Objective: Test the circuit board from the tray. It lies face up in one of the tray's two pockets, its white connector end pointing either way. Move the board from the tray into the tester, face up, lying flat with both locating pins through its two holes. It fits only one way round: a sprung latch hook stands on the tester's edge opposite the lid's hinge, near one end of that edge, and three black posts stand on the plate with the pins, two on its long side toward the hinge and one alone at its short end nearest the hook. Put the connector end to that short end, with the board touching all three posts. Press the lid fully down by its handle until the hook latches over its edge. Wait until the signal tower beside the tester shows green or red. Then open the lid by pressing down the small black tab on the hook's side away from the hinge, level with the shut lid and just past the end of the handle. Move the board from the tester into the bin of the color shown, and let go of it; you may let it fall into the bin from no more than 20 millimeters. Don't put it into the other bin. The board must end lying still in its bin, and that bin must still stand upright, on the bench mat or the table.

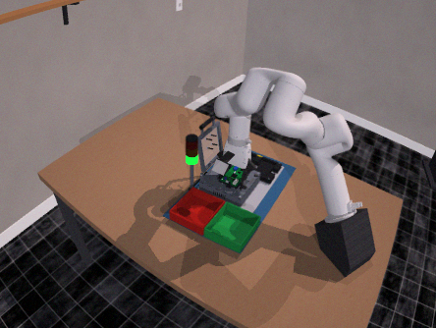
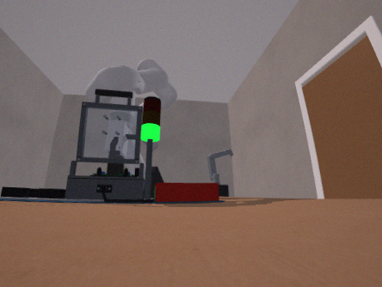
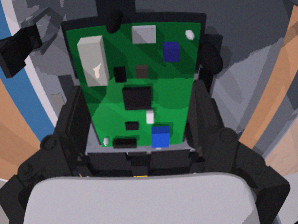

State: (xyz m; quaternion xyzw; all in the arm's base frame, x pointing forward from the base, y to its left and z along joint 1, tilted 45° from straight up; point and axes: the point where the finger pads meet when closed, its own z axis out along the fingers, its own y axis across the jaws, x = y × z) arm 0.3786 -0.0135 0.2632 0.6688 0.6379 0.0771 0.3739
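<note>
Now: hand 10 mm above the green circuit board. The rest, counted from my hand: tester lid (110 mm ahead, 20 mm to the right, 100 mm above); black latch block (50 mm behind, 70 mm to the left, 10 mm above); tester plate (10 mm ahead, 10 mm below).
</note>
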